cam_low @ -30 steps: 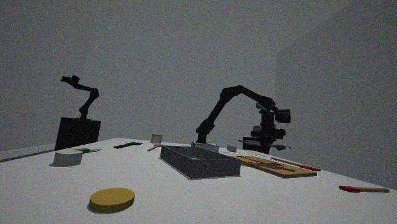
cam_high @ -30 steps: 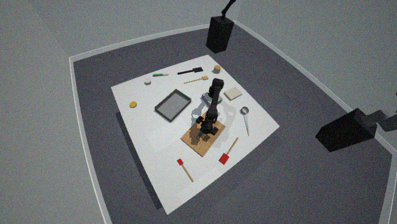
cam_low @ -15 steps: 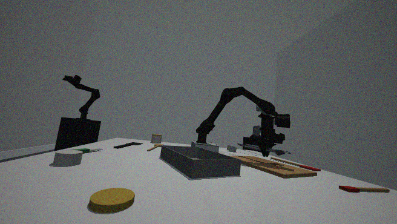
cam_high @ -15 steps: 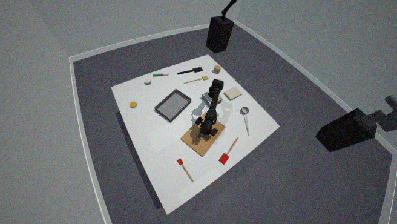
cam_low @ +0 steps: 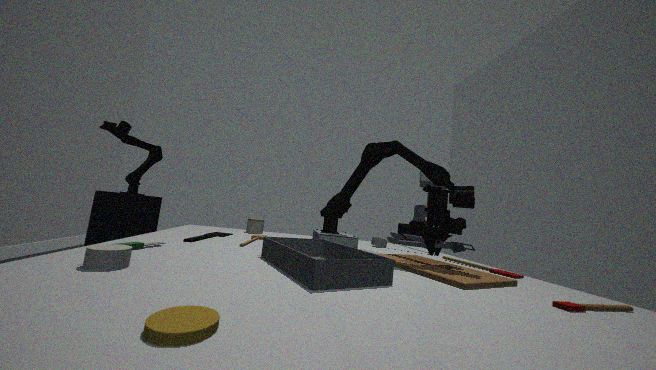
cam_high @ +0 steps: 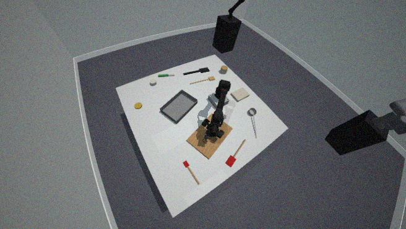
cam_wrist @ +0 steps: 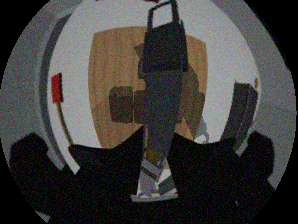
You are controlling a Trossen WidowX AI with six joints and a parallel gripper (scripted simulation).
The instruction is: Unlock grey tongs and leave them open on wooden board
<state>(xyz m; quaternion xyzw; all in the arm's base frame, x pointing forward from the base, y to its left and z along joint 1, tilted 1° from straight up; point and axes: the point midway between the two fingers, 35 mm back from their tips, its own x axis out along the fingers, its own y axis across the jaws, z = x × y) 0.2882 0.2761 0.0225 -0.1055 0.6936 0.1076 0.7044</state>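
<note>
My gripper tip is now 40 mm above the wooden board. Round my gripper tip: beige block (550 mm behind, 200 mm to the right, 30 mm below); yellow disc (590 mm to the right, 420 mm ahead, 40 mm below); roasting tin (380 mm to the right, 90 mm ahead, 20 mm below).
</note>
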